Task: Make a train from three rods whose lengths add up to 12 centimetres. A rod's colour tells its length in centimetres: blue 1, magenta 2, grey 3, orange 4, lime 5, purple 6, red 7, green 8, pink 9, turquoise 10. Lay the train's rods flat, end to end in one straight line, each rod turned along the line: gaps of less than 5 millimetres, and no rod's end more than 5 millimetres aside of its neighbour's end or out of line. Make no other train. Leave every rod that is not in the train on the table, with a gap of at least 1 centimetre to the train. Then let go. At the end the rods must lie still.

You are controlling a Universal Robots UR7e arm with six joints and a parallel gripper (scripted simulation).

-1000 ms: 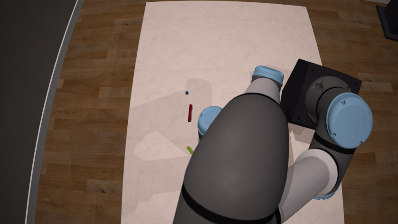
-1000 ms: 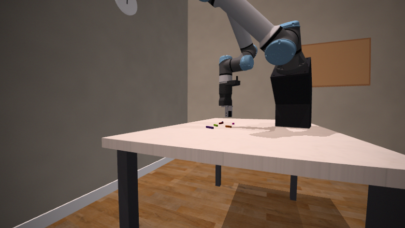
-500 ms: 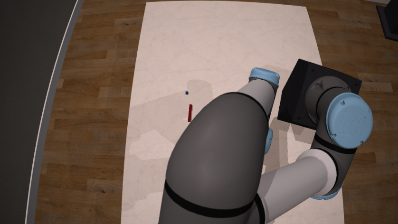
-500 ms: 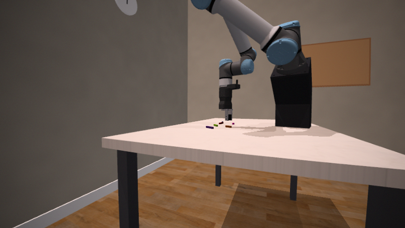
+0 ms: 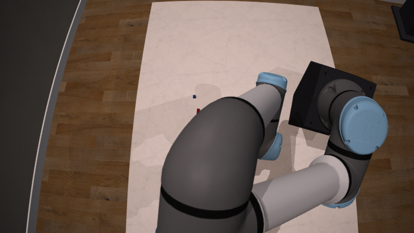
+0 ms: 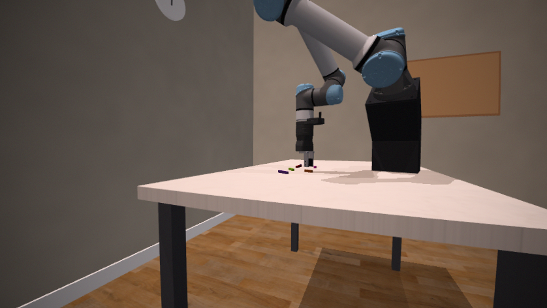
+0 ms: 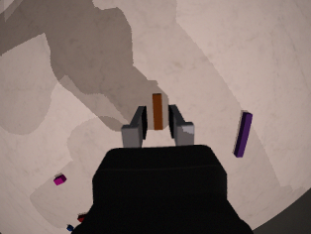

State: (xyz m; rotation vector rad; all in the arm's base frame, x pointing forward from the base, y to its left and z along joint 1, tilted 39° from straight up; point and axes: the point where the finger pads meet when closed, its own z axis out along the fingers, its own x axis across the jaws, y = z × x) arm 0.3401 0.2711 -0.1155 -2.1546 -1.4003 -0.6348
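The orange rod is 40 mm below my hand. Also, from my hand: magenta rod 190 mm to the right, 40 mm below, 40 mm ahead; then purple rod 90 mm to the left, 70 mm ahead, 40 mm below; then lime rod 90 mm ahead, 40 mm below, 20 mm to the right.
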